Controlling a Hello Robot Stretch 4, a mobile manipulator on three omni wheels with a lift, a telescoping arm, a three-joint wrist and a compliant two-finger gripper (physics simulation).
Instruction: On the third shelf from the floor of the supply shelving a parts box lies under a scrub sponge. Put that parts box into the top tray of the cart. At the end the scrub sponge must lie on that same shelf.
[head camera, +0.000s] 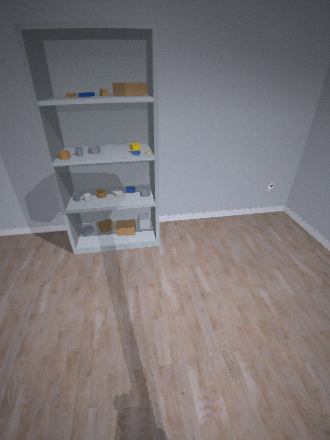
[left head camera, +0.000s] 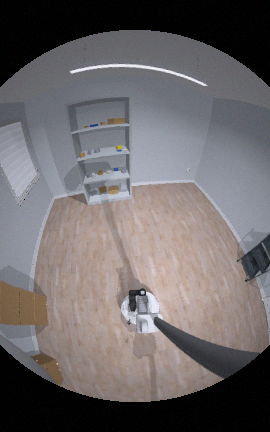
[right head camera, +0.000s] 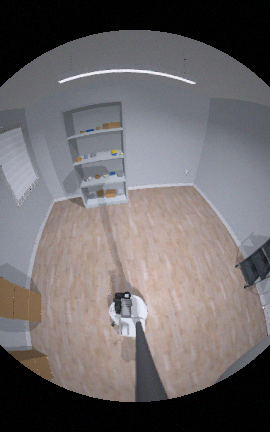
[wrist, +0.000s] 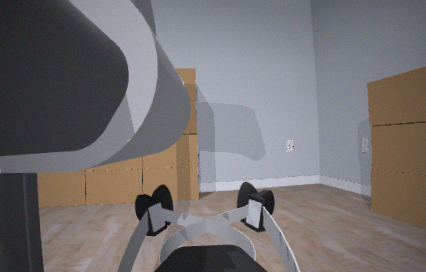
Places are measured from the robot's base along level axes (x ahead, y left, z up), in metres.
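Pixels of known places: gripper, fingertip midpoint: (left head camera: 133, 324) (right head camera: 117, 326) (wrist: 204, 199).
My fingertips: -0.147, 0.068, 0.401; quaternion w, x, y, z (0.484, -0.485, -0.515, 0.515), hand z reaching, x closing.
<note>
Behind a point stands the place of what it marks, as x, y, z.
The supply shelving (head camera: 155, 125) @(1.927, 0.135, 1.216) (left head camera: 130, 150) @(1.928, 0.124, 0.979) (right head camera: 124, 150) @(1.929, 0.128, 1.044) stands against the far wall. On its third shelf from the floor, at the right, a yellow scrub sponge (head camera: 135, 146) @(1.954, 0.310, 1.040) (left head camera: 119, 148) @(1.957, 0.298, 1.009) (right head camera: 114, 152) @(1.958, 0.294, 1.010) lies on top of a small blue parts box (head camera: 136, 153) @(1.961, 0.306, 0.977). The cart (left head camera: 257, 261) @(0.188, -1.786, 0.392) (right head camera: 256, 270) @(0.158, -2.134, 0.133), dark grey, stands at the right edge of both side head views, partly cut off. My gripper (wrist: 204, 199) @(-0.147, 0.068, 0.401) is open and empty in the wrist view, its fingertips wide apart, facing away from the shelving. It is far from the sponge and box.
The same shelf holds an orange round container (head camera: 64, 155) @(1.838, 0.894, 0.997) and grey items at the left, and a tiny item (head camera: 148, 153) @(1.974, 0.203, 0.975) at the right. Stacked cardboard boxes (left head camera: 22, 305) @(-0.275, 1.287, 0.447) (right head camera: 20, 300) @(-0.258, 1.290, 0.385) (wrist: 400, 150) stand at the left of the side head views. My round white base (left head camera: 127, 311) @(-0.042, 0.130, 0.187) stands mid-floor.
</note>
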